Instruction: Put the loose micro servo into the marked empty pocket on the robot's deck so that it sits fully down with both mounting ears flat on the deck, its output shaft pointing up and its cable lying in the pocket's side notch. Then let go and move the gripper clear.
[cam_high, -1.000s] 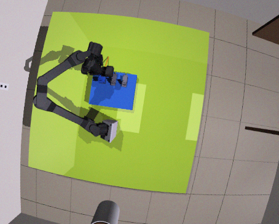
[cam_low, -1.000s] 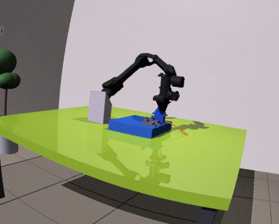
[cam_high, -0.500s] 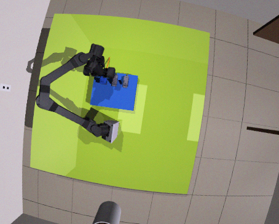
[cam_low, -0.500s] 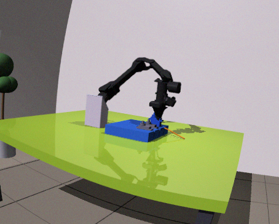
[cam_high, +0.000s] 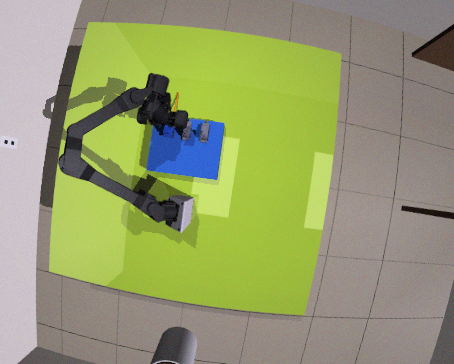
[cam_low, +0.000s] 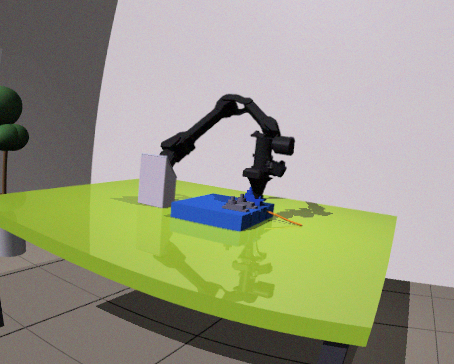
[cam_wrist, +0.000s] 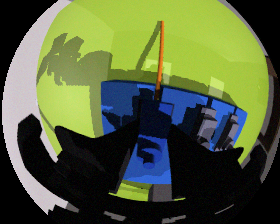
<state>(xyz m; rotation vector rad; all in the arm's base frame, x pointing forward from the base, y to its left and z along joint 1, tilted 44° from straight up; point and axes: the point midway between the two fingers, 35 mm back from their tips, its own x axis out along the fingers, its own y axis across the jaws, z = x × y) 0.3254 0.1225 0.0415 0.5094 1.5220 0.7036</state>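
The blue deck is 120 mm behind my gripper tip, 90 mm to the right of it and 50 mm below it.
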